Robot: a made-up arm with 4 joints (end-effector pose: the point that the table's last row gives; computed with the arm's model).
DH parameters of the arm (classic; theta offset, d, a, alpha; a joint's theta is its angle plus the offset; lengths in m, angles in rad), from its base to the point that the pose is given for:
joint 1: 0 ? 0.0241 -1.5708
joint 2: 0 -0.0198 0.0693 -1.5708
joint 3: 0 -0.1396 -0.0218 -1.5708
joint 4: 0 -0.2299 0.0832 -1.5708
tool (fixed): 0 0.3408 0 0
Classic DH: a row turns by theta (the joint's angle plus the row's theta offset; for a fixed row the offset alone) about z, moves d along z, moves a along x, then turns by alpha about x.
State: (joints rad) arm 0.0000 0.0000 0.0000 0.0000
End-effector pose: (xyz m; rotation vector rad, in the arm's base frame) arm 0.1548 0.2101 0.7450 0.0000 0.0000 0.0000
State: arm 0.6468 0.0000 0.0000 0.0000
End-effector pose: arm -0.0031 0.2610 0.7450 0.0000 0.0000 0.6468
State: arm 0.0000 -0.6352 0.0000 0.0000
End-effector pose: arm -0.1557 0.2101 0.7288 0.0000 -0.6352 0.0000
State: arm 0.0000 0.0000 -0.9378 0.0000
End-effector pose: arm -0.0556 0.1657 0.7450 0.0000 0.0000 0.9378
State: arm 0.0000 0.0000 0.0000 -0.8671
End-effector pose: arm 0.3853 0.2101 0.5613 0.0000 0.8671 0.0000
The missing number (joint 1, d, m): 0.2646
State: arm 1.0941 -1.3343 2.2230 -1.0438
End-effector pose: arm 0.2747 -0.3602 0.3800 1.7619 0.8951 -0.1351
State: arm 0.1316 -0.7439 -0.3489 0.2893
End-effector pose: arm -0.3627 0.1364 0.5938 -0.0149 -1.0303 0.4752
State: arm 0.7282 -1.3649 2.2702 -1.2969
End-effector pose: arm 0.1914 -0.3912 0.3285 2.0283 0.7353 -0.1251
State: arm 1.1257 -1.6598 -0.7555 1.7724
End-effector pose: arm 0.0558 -0.1332 -0.1069 -1.3424 2.0249 -0.6328
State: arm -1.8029 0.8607 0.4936 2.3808
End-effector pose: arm 0.3422 0.0008 0.3087 -1.6730 -0.5529 -1.3467
